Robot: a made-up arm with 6 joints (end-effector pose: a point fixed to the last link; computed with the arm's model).
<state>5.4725 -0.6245 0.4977 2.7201 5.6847 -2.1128</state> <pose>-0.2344 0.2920 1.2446 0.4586 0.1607 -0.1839</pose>
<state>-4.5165 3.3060 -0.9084 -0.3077 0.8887 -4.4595</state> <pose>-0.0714 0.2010 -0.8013 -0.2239 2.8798 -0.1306</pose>
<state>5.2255 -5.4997 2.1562 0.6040 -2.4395 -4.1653</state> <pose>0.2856 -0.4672 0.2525 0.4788 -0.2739 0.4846</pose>
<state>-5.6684 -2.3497 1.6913 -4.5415 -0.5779 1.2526</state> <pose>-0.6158 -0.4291 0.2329 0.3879 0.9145 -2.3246</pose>
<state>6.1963 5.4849 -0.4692 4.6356 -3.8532 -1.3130</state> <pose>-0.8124 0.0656 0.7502 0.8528 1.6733 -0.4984</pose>
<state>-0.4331 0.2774 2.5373 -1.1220 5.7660 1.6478</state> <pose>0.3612 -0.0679 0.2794 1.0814 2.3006 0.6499</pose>
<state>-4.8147 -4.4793 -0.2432 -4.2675 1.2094 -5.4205</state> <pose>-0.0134 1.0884 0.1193 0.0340 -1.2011 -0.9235</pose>
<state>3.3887 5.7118 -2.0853 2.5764 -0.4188 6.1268</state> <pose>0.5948 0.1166 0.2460 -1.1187 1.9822 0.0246</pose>
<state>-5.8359 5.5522 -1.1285 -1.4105 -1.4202 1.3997</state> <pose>-0.8324 -0.2486 0.5103 -0.5450 -1.8107 -1.0362</pose>
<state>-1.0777 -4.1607 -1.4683 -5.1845 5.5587 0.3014</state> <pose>0.3850 -0.7162 0.3455 0.4838 -0.4782 0.1027</pose>
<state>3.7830 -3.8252 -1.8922 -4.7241 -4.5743 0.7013</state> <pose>-0.4175 -0.4830 0.1415 1.4923 0.8200 0.3043</pose>
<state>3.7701 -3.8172 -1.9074 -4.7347 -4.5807 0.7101</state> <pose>-0.4193 -0.4744 0.1403 1.5031 0.7991 0.2858</pose>
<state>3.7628 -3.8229 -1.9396 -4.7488 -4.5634 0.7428</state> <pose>-0.4132 -0.4642 0.1495 1.5281 0.8011 0.2686</pose>
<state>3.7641 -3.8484 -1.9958 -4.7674 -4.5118 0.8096</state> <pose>-0.3953 -0.4513 0.1721 1.5759 0.8326 0.2499</pose>
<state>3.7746 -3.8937 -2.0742 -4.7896 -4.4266 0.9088</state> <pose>-0.3656 -0.4348 0.2039 1.6499 0.8841 0.2196</pose>
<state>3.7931 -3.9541 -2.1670 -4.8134 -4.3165 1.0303</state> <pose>-0.3274 -0.4143 0.2373 1.7462 0.9360 0.1655</pose>
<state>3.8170 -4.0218 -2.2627 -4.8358 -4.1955 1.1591</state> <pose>-0.2868 -0.3913 0.2652 1.8504 0.9686 0.0838</pose>
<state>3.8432 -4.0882 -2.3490 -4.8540 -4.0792 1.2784</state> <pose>-0.2502 -0.3691 0.2846 1.9431 0.9750 -0.0146</pose>
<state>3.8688 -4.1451 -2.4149 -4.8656 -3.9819 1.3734</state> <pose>-0.2220 -0.3517 0.2965 2.0102 0.9654 -0.1070</pose>
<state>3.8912 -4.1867 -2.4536 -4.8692 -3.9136 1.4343</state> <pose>-0.2038 -0.3415 0.3040 2.0489 0.9591 -0.1720</pose>
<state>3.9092 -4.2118 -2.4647 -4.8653 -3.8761 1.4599</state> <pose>-0.1948 -0.3391 0.3097 2.0650 0.9704 -0.2008</pose>
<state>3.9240 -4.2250 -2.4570 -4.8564 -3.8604 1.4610</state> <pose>-0.1914 -0.3422 0.3147 2.0672 0.9984 -0.2021</pose>
